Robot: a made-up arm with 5 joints. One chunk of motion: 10 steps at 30 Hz.
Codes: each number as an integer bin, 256 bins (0 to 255) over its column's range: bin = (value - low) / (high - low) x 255, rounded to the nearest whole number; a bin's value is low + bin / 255 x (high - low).
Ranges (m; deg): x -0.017..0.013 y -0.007..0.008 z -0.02..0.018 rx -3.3..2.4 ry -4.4..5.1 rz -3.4..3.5
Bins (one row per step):
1: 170 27 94 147 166 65
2: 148 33 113 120 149 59
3: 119 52 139 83 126 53
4: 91 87 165 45 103 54
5: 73 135 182 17 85 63
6: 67 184 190 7 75 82
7: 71 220 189 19 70 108
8: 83 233 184 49 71 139
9: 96 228 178 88 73 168
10: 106 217 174 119 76 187
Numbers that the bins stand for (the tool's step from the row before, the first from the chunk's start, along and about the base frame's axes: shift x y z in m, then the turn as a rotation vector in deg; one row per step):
1: 0.00300 -0.00541 -0.00599 -0.014 1.784 -1.641
2: 0.00041 -0.00506 -0.00316 -0.618 1.151 -1.804
3: -0.00300 -0.00394 0.00071 -1.445 0.294 -1.966
4: -0.00629 -0.00188 0.00459 -2.294 -0.563 -1.939
5: -0.00841 0.00094 0.00712 -2.920 -1.233 -1.695
6: -0.00912 0.00382 0.00831 -3.144 -1.606 -1.181
7: -0.00865 0.00594 0.00816 -2.875 -1.792 -0.478
8: -0.00724 0.00671 0.00742 -2.205 -1.755 0.361
9: -0.00571 0.00641 0.00653 -1.333 -1.680 1.146
10: -0.00453 0.00576 0.00593 -0.640 -1.569 1.660

